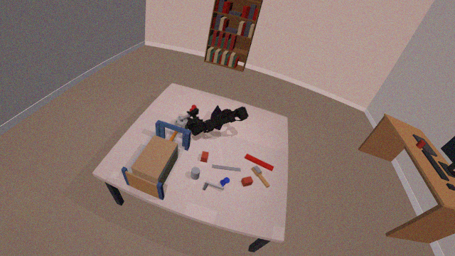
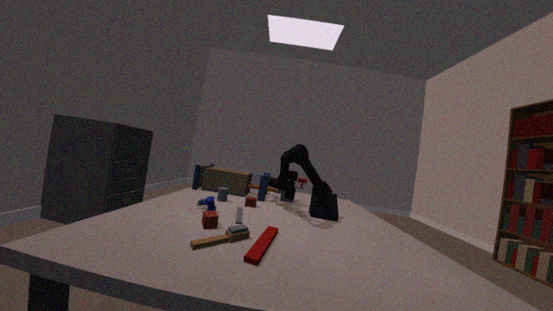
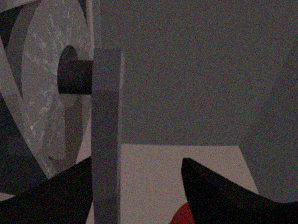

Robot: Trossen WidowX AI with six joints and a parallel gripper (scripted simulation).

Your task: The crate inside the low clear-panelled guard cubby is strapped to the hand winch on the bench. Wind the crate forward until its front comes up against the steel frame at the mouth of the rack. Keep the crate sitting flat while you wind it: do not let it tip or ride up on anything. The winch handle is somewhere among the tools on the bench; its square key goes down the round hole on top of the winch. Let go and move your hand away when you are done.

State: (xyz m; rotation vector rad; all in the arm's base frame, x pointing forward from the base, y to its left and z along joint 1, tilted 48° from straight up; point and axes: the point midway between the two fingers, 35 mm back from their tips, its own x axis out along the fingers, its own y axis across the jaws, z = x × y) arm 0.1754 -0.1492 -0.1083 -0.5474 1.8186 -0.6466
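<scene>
Right now my gripper tip is 10 mm past the winch handle, 10 mm to the right of it and 10 mm above it. From my gripper tip the other things lie so: blue frame 200 mm ahead, 20 mm below; red knob 40 mm behind, 30 mm to the left, 20 mm above; grey winch 30 mm ahead, 20 mm to the right, 100 mm below.
</scene>
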